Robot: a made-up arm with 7 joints.
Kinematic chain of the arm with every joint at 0, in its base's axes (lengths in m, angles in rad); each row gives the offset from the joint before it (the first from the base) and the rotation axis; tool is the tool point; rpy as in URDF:
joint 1: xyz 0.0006 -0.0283 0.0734 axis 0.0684 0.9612 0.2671
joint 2: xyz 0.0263 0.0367 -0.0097 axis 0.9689 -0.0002 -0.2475
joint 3: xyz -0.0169 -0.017 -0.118 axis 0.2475 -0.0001 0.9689
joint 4: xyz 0.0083 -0.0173 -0.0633 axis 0.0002 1 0
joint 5: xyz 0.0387 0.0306 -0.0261 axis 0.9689 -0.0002 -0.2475
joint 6: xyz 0.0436 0.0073 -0.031 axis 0.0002 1 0
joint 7: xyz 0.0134 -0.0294 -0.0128 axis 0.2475 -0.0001 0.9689
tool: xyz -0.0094 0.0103 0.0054 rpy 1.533 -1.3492 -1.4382
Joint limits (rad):
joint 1: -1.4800..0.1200
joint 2: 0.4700..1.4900
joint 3: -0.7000..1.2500
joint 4: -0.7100..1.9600
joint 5: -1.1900..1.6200
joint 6: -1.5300..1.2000
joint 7: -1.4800..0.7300
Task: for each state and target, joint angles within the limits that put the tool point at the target. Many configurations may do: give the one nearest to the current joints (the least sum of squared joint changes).
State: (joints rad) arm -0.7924 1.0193 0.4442 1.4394 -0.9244 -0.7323 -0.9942
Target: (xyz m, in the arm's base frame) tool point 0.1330 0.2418 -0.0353
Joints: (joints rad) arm -0.6886 1.1642 0.4244 1.7628 -0.8977 -0.7862 -0.9214
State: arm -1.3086 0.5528 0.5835 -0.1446 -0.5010 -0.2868 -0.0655
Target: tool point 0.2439 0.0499 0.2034
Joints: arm -1.4800 0.7764 0.1204 -0.1208 -0.3756 -0.2200 -0.5988
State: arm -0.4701 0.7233 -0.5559 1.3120 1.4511 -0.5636 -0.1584
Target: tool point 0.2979 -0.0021 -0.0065
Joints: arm -1.0774 0.4700 -0.7000 0.5486 1.3710 -0.6426 -0.4770
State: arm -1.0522 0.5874 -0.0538 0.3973 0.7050 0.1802 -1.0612
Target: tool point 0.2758 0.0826 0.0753
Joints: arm -0.9905 0.6275 0.0760 -0.0822 0.7898 0.1442 -0.9809
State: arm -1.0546 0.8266 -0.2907 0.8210 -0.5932 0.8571 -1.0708
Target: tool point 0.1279 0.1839 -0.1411
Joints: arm -0.4037 0.8541 -0.3447 1.0249 -0.5443 0.8481 -1.1131
